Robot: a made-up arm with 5 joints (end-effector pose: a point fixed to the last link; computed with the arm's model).
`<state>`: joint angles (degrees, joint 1 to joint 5).
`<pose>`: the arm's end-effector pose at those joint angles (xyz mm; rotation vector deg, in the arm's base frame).
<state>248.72 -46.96 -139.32 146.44 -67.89</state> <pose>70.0 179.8 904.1 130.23 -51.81 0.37</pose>
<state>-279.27 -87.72 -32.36 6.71 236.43</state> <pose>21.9 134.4 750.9 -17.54 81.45 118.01</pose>
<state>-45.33 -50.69 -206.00 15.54 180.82</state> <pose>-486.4 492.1 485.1 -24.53 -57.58 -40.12</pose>
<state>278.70 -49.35 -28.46 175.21 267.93</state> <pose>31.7 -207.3 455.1 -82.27 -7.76 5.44</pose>
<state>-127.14 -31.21 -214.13 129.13 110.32</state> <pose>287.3 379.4 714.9 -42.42 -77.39 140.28</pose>
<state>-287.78 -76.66 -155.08 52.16 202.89</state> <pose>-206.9 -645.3 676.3 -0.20 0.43 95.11</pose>
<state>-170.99 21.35 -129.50 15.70 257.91</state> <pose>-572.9 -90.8 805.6 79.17 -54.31 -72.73</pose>
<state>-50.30 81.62 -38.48 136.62 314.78</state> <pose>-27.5 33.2 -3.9 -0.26 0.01 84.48</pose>
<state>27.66 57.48 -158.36 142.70 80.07</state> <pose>551.2 288.9 483.4 128.22 -63.11 -32.20</pose>
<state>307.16 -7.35 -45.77 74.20 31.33</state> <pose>269.2 -355.2 279.5 -128.55 116.10 31.66</pose>
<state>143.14 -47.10 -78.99 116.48 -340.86</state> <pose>-175.5 131.6 774.1 -80.04 -150.53 -2.21</pose>
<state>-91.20 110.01 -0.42 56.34 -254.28</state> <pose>6.5 308.2 301.1 -3.01 -20.22 -164.32</pose>
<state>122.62 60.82 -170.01 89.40 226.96</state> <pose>-369.1 576.7 571.7 -107.69 138.68 30.50</pose>
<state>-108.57 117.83 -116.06 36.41 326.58</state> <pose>-86.7 -258.1 -367.8 -113.39 87.24 16.12</pose>
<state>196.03 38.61 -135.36 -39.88 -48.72</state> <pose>-584.6 -168.0 712.2 23.53 -37.11 -31.10</pose>
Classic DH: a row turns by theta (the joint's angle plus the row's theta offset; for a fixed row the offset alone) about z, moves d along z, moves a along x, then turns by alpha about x. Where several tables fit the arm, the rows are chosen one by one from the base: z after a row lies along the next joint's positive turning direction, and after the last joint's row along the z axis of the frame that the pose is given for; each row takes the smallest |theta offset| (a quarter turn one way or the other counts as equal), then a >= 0, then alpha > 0; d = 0 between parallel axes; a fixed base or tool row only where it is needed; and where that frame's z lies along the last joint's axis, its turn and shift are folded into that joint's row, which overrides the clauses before.
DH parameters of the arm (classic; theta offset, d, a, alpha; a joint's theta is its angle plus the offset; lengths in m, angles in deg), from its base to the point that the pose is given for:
joint 1: 0 0.3121 0 -90
joint 2: -79.36 0 0.2404 0
joint 3: -23.39 0 -0.4426 0
joint 4: -77.25 0 -0.0591 90
joint 5: 180 0.0755 0 0

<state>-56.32 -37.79 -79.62 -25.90 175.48</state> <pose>125.5 -188.3 907.3 16.78 34.56 -58.67</pose>
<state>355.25 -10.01 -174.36 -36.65 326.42</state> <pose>-221.0 18.4 993.6 -51.42 -13.22 134.06</pose>
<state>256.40 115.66 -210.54 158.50 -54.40</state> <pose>-135.0 -558.1 217.3 -106.26 48.65 13.83</pose>
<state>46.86 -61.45 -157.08 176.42 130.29</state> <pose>-298.9 -319.0 724.5 -102.94 91.76 -1.32</pose>
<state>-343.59 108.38 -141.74 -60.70 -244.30</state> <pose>575.9 169.6 -47.1 -57.02 67.11 -38.37</pose>
